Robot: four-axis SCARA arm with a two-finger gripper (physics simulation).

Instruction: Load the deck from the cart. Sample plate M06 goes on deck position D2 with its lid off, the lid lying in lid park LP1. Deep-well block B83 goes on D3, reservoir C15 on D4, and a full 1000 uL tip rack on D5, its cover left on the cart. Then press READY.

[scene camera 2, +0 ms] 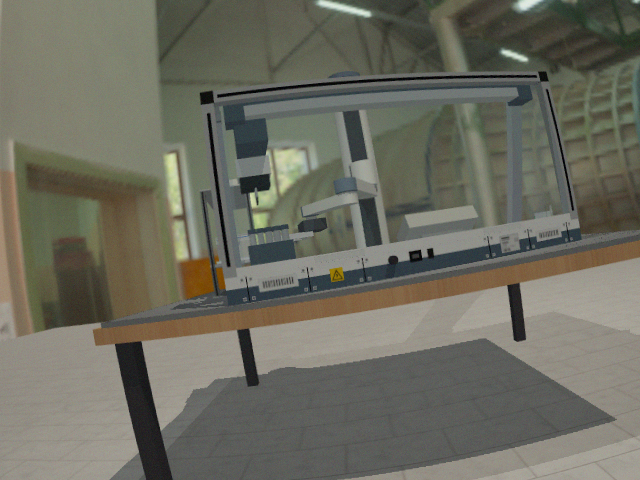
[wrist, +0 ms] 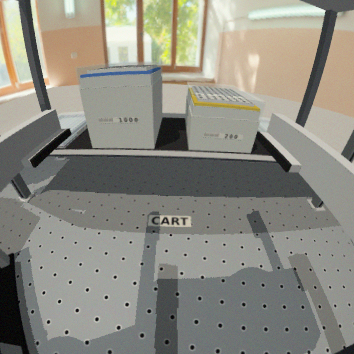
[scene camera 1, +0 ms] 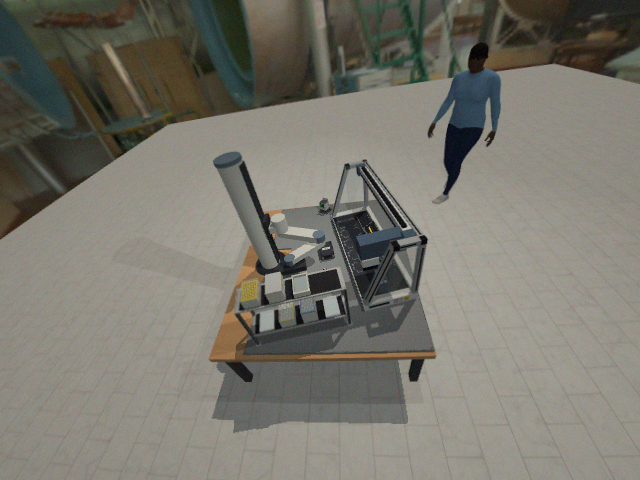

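Observation:
My gripper [wrist: 161, 118] is open and empty, its fingers framing the cart's lower shelf [wrist: 170, 154] from in front. A tip rack marked 1000 [wrist: 121, 112] with a blue rim and clear cover stands left of centre between the fingers' lines of sight. A rack marked 200 [wrist: 222, 127] with a yellow rim stands right of it. Flat plates show partly at both sides; their labels are unreadable. In scene camera 1, the cart [scene camera 1: 347, 311] carries a tall white block [scene camera 1: 273, 287] and a framed pale piece [scene camera 1: 300, 284] on top. M06, B83 and C15 cannot be identified by label.
The framed deck machine [scene camera 1: 424, 264] [scene camera 2: 212, 180] has a blue gantry head [scene camera 1: 378, 241] [scene camera 2: 251, 136] over the deck. A yellow-topped rack [scene camera 1: 249, 292] stands on the cart's upper shelf. A small dark stand [scene camera 1: 326, 251] lies beside the arm. Dark cart posts [wrist: 315, 70] flank the shelf.

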